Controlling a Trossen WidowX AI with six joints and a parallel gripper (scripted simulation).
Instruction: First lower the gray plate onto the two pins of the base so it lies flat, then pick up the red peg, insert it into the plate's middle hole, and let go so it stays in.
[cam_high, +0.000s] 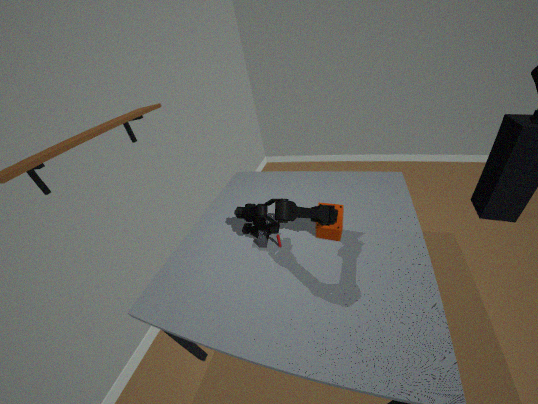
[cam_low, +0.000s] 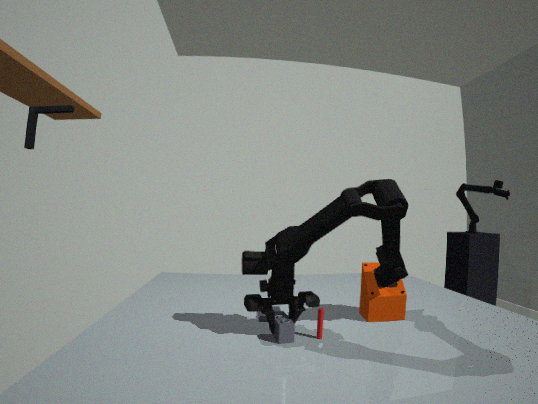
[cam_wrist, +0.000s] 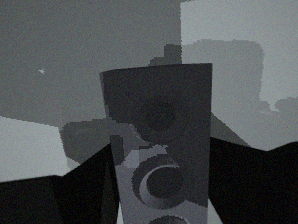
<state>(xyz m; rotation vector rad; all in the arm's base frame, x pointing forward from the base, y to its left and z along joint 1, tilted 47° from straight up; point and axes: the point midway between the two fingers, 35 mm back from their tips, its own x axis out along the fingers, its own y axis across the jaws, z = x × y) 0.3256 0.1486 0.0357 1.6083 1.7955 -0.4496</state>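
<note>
The red peg is 10 cm behind my gripper tip, 2 cm to the left of it and 3 cm above it. From my gripper tip the other things lie so: gray plate: 3 cm above.
</note>
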